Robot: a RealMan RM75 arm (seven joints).
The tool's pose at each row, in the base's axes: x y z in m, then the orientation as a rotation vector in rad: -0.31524 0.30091 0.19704 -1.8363 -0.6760 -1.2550; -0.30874 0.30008 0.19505 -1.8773 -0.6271 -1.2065; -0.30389 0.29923 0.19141 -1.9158 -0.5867 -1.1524; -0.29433 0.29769 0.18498 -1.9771 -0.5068 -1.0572; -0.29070 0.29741 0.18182 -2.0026 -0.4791 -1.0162; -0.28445 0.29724 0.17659 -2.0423 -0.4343 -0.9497; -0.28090 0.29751 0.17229 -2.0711 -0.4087 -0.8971; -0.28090 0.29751 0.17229 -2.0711 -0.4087 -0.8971; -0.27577 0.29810 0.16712 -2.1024 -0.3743 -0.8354; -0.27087 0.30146 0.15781 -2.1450 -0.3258 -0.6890; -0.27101 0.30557 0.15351 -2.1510 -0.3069 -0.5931; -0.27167 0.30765 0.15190 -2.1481 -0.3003 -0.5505
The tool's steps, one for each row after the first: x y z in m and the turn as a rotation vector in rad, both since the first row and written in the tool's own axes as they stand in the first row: 0.00054 0.00614 0.00298 -0.0182 -0.0272 0.0544; -0.00107 0.01152 0.00542 -0.0312 -0.0594 0.1053; -0.00353 0.02182 0.01022 -0.0551 -0.1109 0.1997; -0.00514 0.02579 0.01243 -0.0642 -0.1356 0.2353; -0.00771 0.03239 0.01646 -0.0792 -0.1755 0.2922; -0.01041 0.03635 0.01932 -0.0873 -0.2095 0.3304; -0.01041 0.03635 0.01932 -0.0873 -0.2095 0.3304; -0.01335 0.04165 0.02341 -0.0976 -0.2472 0.3778; -0.02023 0.04655 0.03052 -0.0910 -0.3335 0.4720; -0.02431 0.04555 0.03473 -0.0675 -0.3847 0.5287; -0.02607 0.04441 0.03646 -0.0524 -0.4056 0.5537
